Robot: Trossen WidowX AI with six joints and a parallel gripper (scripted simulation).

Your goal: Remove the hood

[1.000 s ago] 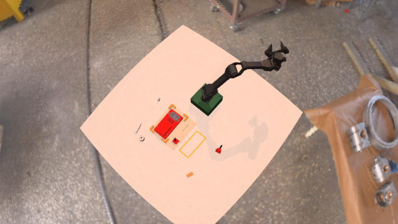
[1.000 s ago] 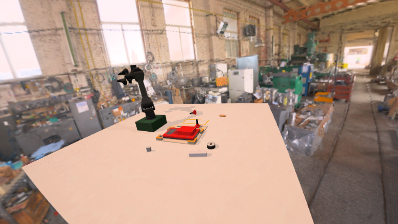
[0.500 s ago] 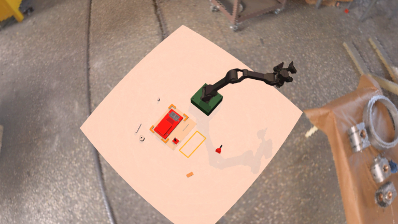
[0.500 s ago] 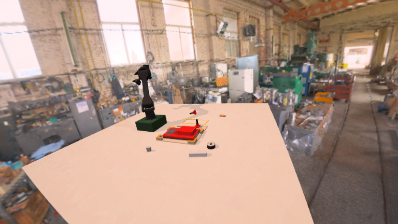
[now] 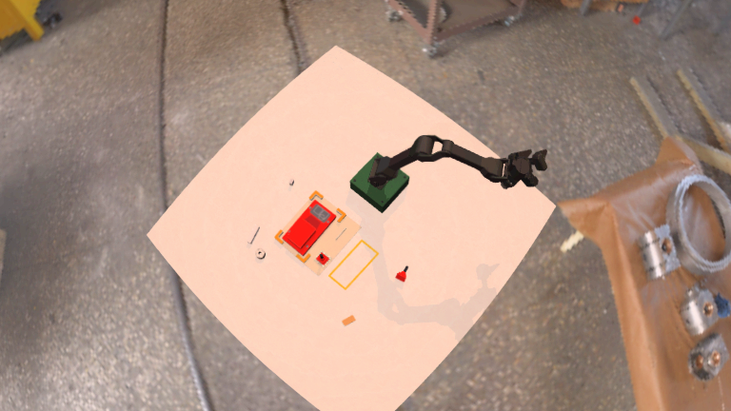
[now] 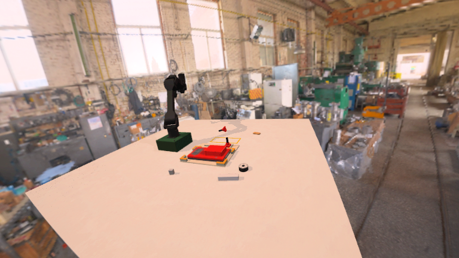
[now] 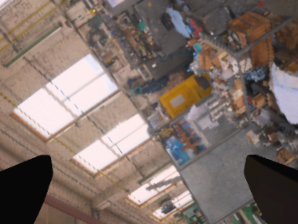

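My gripper tip is 71 cm short of the red hood, 55 cm to the left of it and 33 cm above it. From my gripper tip the other things lie so: grey bar 84 cm ahead, 70 cm to the right, 36 cm below; then black ring 88 cm ahead, 63 cm to the right, 36 cm below.
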